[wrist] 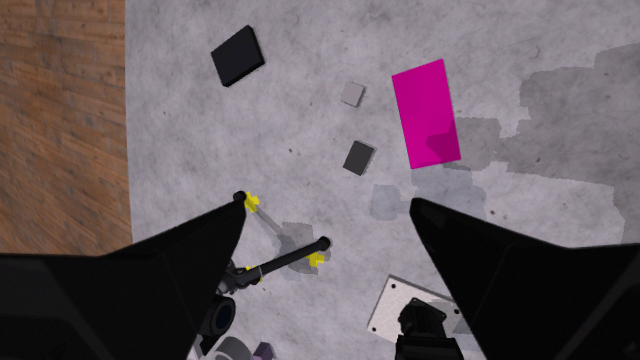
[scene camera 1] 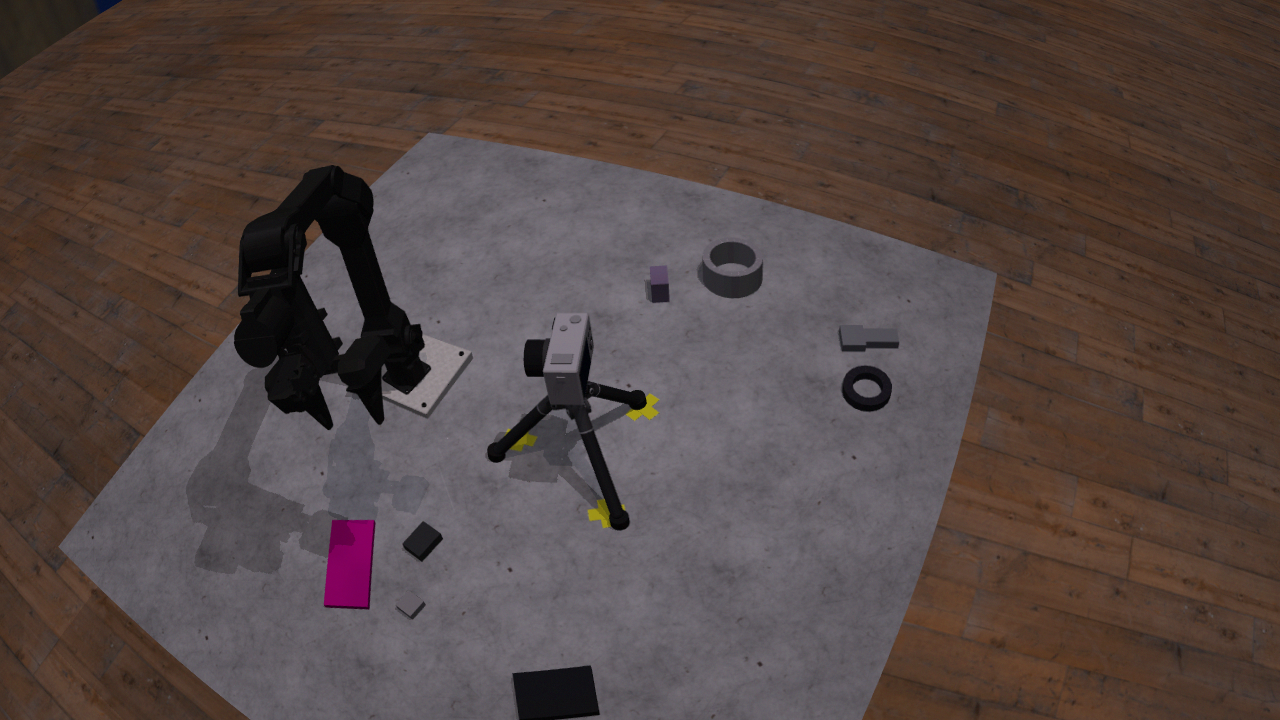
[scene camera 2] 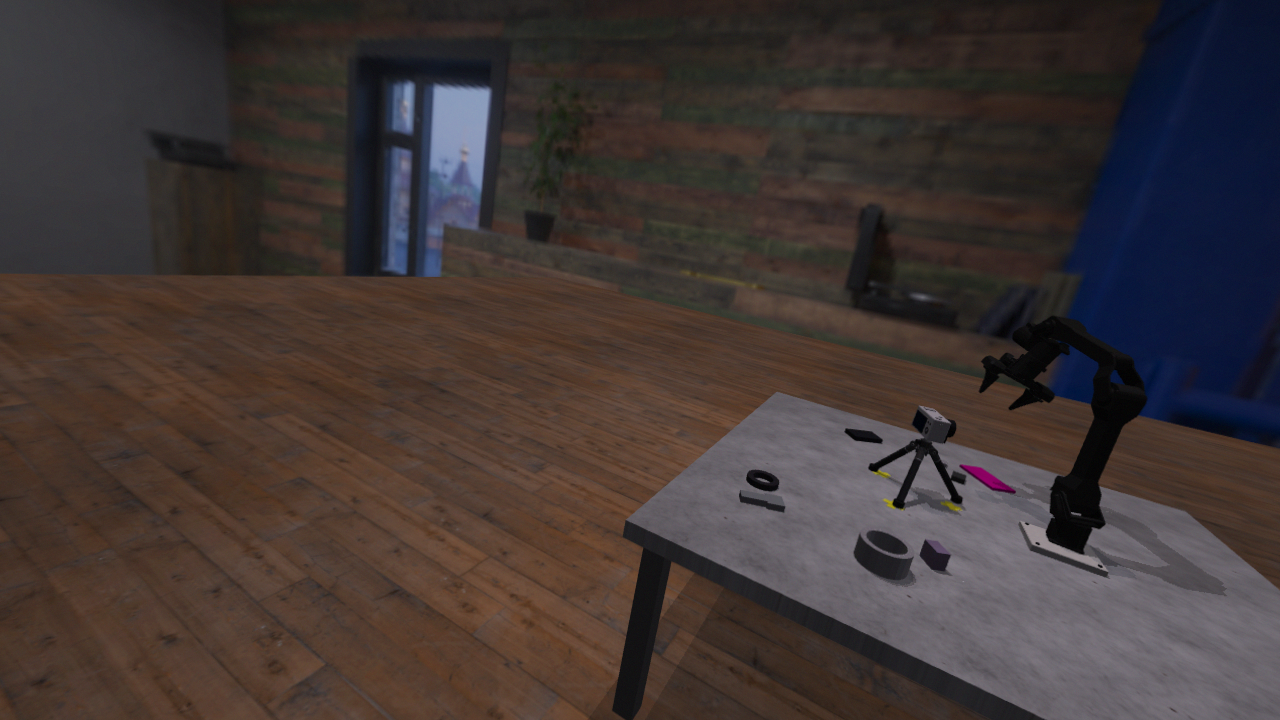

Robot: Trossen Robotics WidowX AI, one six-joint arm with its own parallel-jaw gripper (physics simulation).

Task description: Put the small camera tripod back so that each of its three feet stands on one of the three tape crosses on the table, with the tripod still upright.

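Frame: origin at the arm's base, x ahead, y left, z up, level; centimetres.
Seen in the pictures: gripper, fingertip midpoint: (wrist: 328, 206) (scene camera 1: 355, 425) (scene camera 2: 994, 401); arm's base at its link origin: (wrist: 421, 317) (scene camera 1: 406, 374) (scene camera 2: 1064, 543).
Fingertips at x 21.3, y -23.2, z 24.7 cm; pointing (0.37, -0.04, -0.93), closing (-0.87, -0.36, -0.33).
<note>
Pixels of each thing's top centre, then the offset from my fingertips to it. "pt": a spot on its surface instead.
- left yellow cross at a spot on its surface: (scene camera 1: 520, 438) pt dy +21.1, dx +5.4, dz -20.8 cm
- front foot at a spot on its surface: (scene camera 1: 618, 519) pt dy +19.0, dx +22.7, dz -24.5 cm
- front cross at its top centre: (scene camera 1: 606, 512) (wrist: 249, 202) dy +19.8, dx +20.1, dz -26.0 cm
- back foot at a spot on its surface: (scene camera 1: 636, 399) pt dy +37.1, dx +13.7, dz -23.6 cm
- back cross at a spot on its surface: (scene camera 1: 643, 407) pt dy +37.8, dx +14.2, dz -25.8 cm
- magenta slab at its top centre: (scene camera 1: 348, 562) (wrist: 426, 117) (scene camera 2: 986, 477) dy -9.1, dx -5.2, dz -25.3 cm
- dark block at its top centre: (scene camera 1: 421, 538) (wrist: 357, 158) (scene camera 2: 959, 475) dy +0.9, dx +1.8, dz -24.6 cm
- small grey block at its top centre: (scene camera 1: 409, 602) (wrist: 351, 93) dy -8.5, dx +7.0, dz -24.9 cm
- black slab at its top centre: (scene camera 1: 554, 692) (wrist: 234, 56) (scene camera 2: 864, 433) dy -7.8, dx +31.2, dz -24.6 cm
- purple block at its top centre: (scene camera 1: 658, 274) (scene camera 2: 937, 546) dy +59.7, dx +3.1, dz -22.1 cm
- grey ring at its top centre: (scene camera 1: 732, 256) (scene camera 2: 886, 542) dy +69.1, dx +11.5, dz -21.3 cm
- grey stepped piece at its top centre: (scene camera 1: 870, 335) (scene camera 2: 762, 497) dy +67.7, dx +38.1, dz -24.6 cm
- black ring at its top centre: (scene camera 1: 867, 384) (scene camera 2: 763, 477) dy +57.6, dx +41.9, dz -24.6 cm
The tripod (scene camera 1: 597, 461) (scene camera 2: 911, 479) (wrist: 290, 257) stands upright and carries a light grey camera (scene camera 1: 567, 358) (scene camera 2: 934, 424). In scene view 1 its left foot (scene camera 1: 495, 453) is beside the left yellow cross (scene camera 1: 520, 439), on the outer side. The front foot (scene camera 1: 618, 519) is at the right edge of the front cross (scene camera 1: 602, 514). The back foot (scene camera 1: 636, 399) overlaps the upper-left part of the back cross (scene camera 1: 644, 408). My gripper (scene camera 1: 354, 424) (scene camera 2: 998, 400) (wrist: 328, 206) is open and empty, raised above the table, apart from the tripod. One finger hides part of the tripod in the wrist view.
A magenta slab (scene camera 1: 349, 564) (wrist: 426, 115), a dark block (scene camera 1: 422, 540) (wrist: 359, 157), a small grey block (scene camera 1: 410, 608) and a black slab (scene camera 1: 554, 693) lie in front. A purple block (scene camera 1: 659, 284), grey ring (scene camera 1: 732, 284), grey stepped piece (scene camera 1: 852, 337) and black ring (scene camera 1: 866, 404) lie behind and right.
</note>
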